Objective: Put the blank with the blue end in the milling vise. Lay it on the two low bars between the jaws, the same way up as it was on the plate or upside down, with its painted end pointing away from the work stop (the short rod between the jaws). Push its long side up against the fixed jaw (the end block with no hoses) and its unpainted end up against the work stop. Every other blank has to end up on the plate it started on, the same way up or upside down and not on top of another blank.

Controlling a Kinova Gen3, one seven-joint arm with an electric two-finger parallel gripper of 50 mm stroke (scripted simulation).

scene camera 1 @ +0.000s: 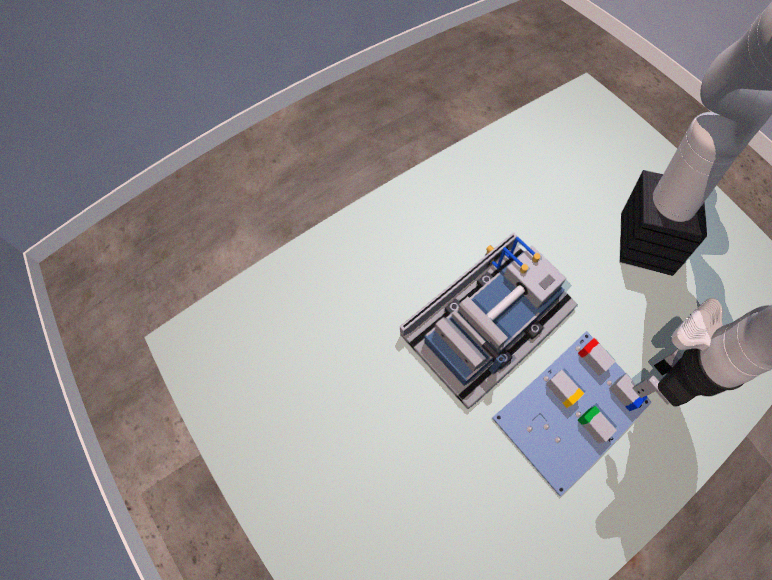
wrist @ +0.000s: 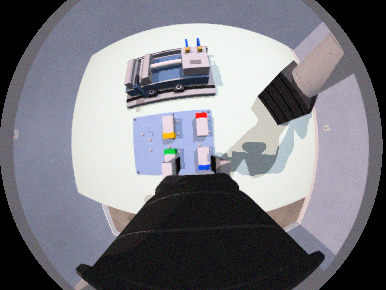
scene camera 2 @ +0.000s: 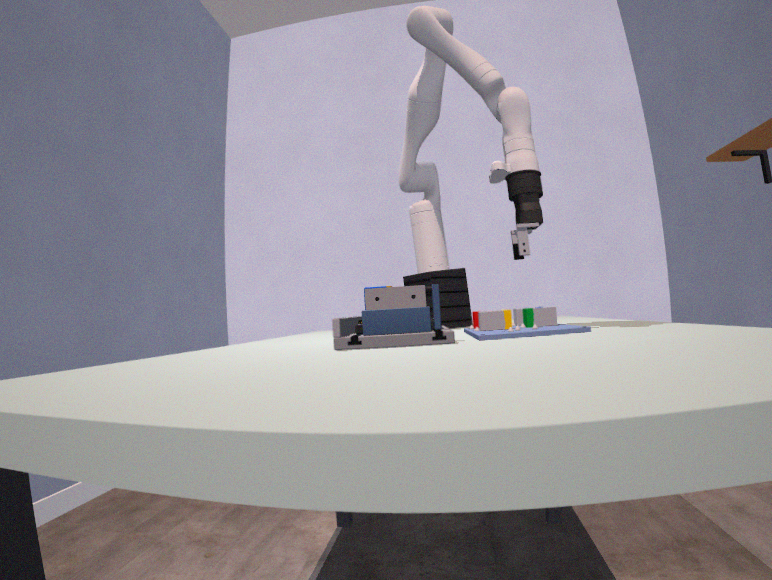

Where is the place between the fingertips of the gripper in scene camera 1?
At 648, 380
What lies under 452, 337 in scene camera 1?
A fixed jaw.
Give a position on a blank with red end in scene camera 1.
At 593, 353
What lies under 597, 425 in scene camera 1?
A blank with green end.
